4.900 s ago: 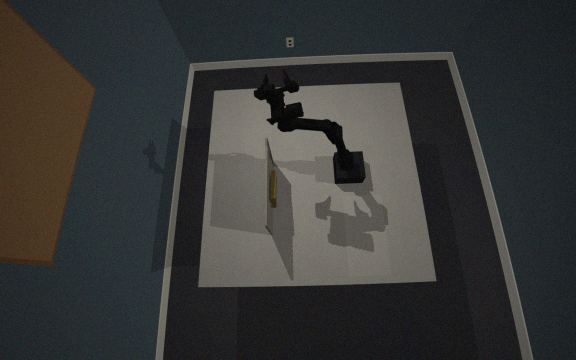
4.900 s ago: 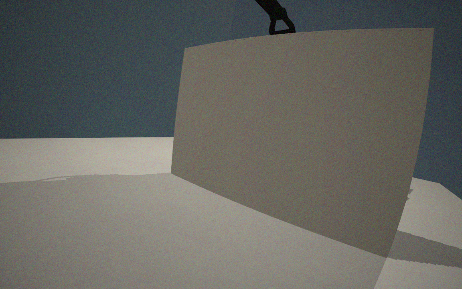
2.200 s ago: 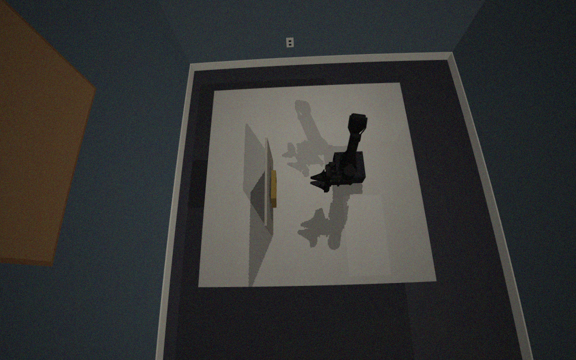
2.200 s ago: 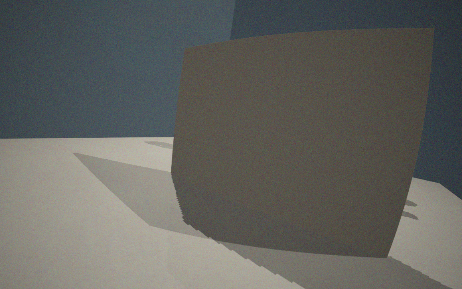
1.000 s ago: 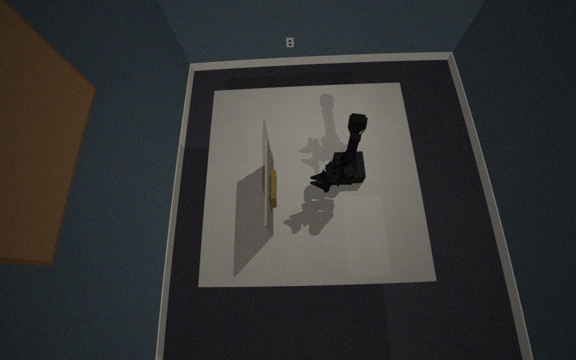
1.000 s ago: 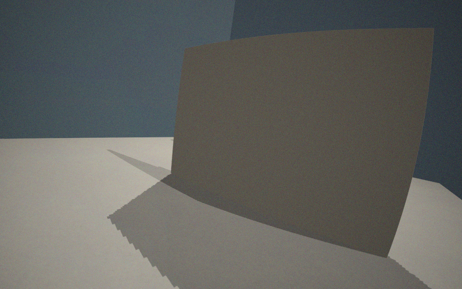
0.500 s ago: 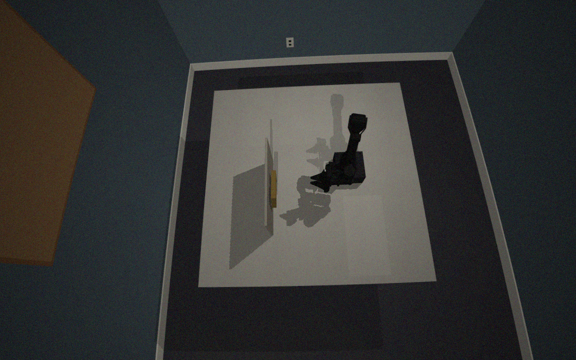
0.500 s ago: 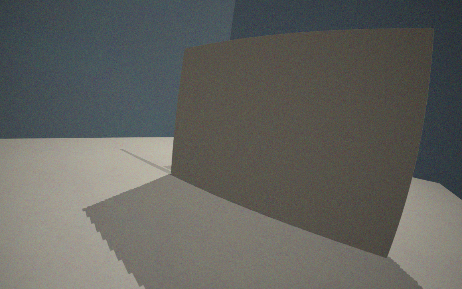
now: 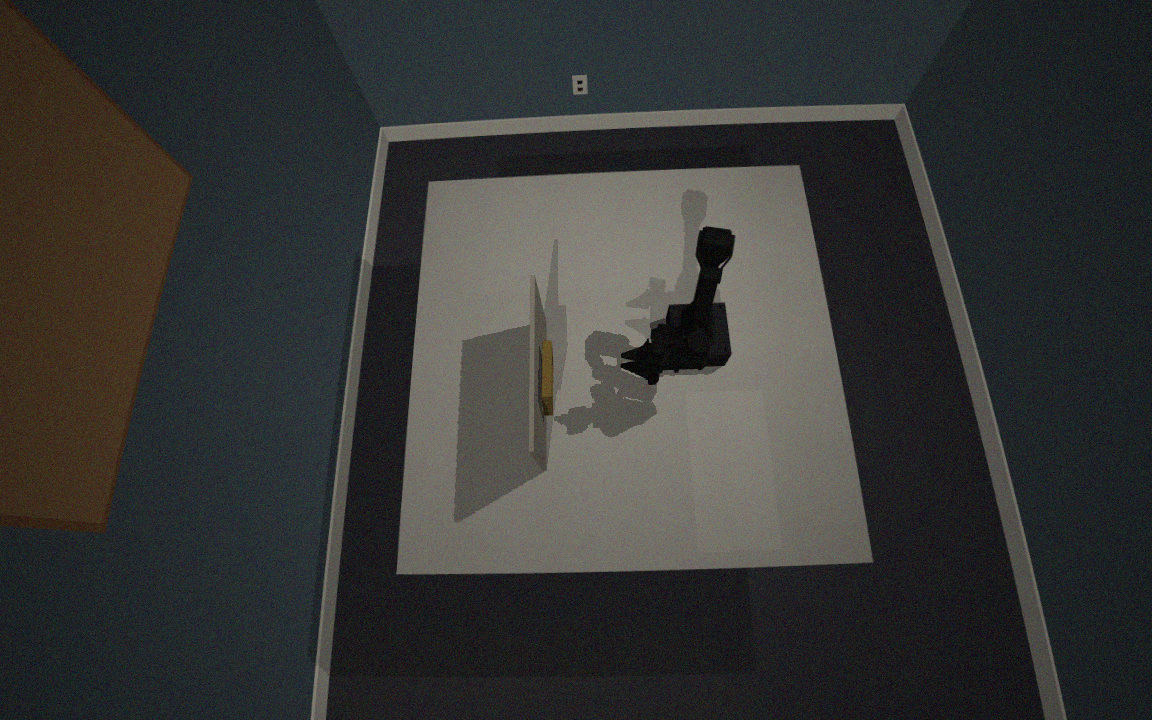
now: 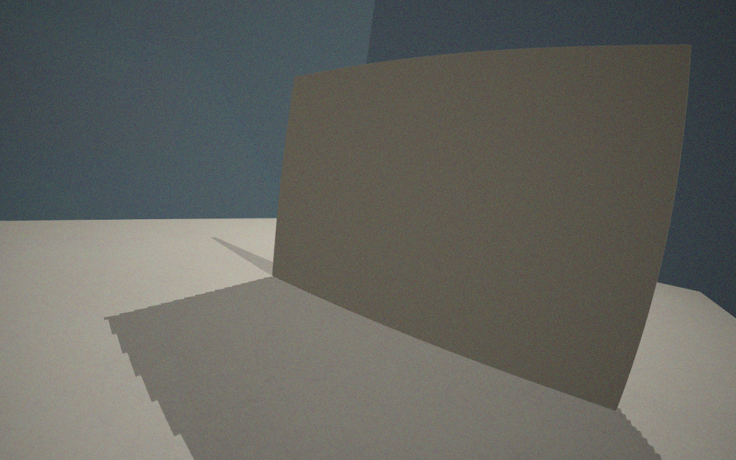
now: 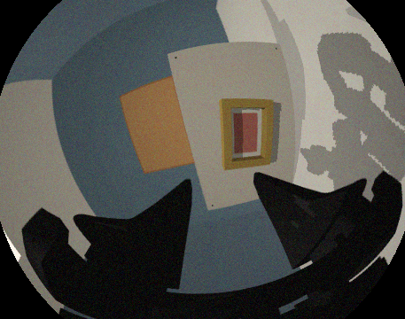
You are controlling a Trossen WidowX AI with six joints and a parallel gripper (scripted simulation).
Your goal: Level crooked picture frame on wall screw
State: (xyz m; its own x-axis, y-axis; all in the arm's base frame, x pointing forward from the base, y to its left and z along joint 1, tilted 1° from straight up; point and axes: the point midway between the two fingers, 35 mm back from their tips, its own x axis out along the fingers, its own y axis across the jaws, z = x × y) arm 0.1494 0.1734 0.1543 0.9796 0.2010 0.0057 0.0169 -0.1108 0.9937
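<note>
Right now my gripper tip is 20 cm short of the picture frame, 9 cm above it and 5 cm to the right of it. Round my gripper tip: grey wall panel (21 cm ahead, 10 cm below, 5 cm to the left).
</note>
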